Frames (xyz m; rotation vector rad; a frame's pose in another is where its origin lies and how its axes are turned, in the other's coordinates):
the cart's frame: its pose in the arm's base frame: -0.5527 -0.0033 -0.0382 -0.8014 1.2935 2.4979
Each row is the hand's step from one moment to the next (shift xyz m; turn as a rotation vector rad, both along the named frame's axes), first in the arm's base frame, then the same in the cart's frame.
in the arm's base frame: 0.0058 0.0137 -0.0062 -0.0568 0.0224 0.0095
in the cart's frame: -0.0021 -0.0148 0.0060 0.0405 0.0174 0.0433
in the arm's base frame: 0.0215 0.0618 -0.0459 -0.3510 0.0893 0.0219
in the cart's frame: 0.0043 -0.0771 0.0205 0.2735 0.1109 0.2111
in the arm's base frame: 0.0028 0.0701 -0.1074 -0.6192 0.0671 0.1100
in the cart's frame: 0.0537 -0.1164 0.0055 0.4477 0.2981 0.3327
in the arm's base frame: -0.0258 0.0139 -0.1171 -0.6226 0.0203 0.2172
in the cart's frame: 0.0859 -0.0778 -0.0338 0.3934 0.4008 0.3461
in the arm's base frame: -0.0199 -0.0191 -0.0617 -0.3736 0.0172 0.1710
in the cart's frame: 0.0520 -0.0227 -0.0368 0.2131 0.2655 0.2306
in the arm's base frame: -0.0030 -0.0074 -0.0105 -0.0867 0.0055 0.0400
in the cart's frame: 0.0088 -0.0016 -0.0097 0.0492 0.0609 0.0549
